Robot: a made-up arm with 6 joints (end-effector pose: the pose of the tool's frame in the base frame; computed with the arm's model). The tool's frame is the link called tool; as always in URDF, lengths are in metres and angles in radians.
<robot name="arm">
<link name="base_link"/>
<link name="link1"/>
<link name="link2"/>
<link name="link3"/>
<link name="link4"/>
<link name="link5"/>
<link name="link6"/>
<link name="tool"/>
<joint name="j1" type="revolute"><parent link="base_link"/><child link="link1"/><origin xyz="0.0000 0.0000 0.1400" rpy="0.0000 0.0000 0.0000"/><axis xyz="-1 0 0"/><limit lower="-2.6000" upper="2.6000"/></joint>
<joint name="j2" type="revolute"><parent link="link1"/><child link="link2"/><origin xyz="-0.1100 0.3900 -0.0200" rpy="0.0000 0.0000 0.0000"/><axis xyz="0 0 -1"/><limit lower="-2.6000" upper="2.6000"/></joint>
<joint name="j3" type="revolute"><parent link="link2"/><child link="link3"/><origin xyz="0.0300 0.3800 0.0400" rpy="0.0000 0.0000 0.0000"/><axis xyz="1 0 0"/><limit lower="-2.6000" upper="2.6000"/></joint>
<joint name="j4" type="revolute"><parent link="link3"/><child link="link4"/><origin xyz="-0.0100 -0.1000 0.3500" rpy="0.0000 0.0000 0.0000"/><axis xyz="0 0 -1"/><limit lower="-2.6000" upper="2.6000"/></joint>
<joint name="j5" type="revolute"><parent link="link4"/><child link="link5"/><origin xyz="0.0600 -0.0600 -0.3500" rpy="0.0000 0.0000 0.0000"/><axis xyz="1 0 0"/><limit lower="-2.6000" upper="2.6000"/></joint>
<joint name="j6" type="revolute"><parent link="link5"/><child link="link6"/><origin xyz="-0.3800 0.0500 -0.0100" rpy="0.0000 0.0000 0.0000"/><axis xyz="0 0 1"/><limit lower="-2.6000" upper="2.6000"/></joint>
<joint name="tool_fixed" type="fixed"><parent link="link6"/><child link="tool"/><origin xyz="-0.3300 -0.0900 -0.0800" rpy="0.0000 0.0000 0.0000"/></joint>
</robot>
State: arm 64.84 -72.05 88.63 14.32 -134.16 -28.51
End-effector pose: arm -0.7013 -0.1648 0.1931 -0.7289 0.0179 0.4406 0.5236
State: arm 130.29 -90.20 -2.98 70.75 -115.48 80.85
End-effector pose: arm -0.6674 0.0444 -0.2897 0.6305 -0.5322 0.2193 0.5207
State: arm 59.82 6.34 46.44 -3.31 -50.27 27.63
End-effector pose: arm -0.6357 0.0848 -0.3980 -0.5210 0.0920 0.1817 0.8289
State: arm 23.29 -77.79 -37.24 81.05 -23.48 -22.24
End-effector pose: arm -0.8586 0.2573 -0.4143 -0.3612 -0.3908 -0.1902 0.8250
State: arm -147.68 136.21 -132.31 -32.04 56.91 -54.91
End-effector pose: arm 0.7742 -0.2896 0.2012 -0.1662 0.8896 0.3582 0.2296
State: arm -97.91 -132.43 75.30 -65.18 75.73 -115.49
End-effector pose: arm 0.0493 0.1271 0.4248 -0.2030 0.0184 0.8797 0.4297
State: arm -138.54 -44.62 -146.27 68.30 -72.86 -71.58
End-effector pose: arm -0.1851 -0.1957 0.1656 0.3952 -0.0518 0.9170 0.0135
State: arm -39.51 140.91 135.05 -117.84 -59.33 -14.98
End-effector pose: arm 0.1181 -0.2082 -0.5049 -0.5834 -0.4868 -0.6221 0.1886
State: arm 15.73 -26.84 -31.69 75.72 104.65 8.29
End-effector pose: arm -0.5484 0.9365 -0.4441 0.4576 -0.4856 0.0408 0.7437
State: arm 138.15 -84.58 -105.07 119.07 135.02 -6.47
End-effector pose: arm -0.3931 -0.8700 -0.0318 0.1216 0.4480 0.6308 0.6217
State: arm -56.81 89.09 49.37 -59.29 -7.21 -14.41
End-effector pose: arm -0.1073 0.8438 0.4069 0.4951 -0.1560 -0.5018 0.6919
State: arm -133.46 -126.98 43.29 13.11 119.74 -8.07
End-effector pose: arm -0.0505 0.1606 -0.1760 -0.3136 -0.2739 -0.8412 0.3451
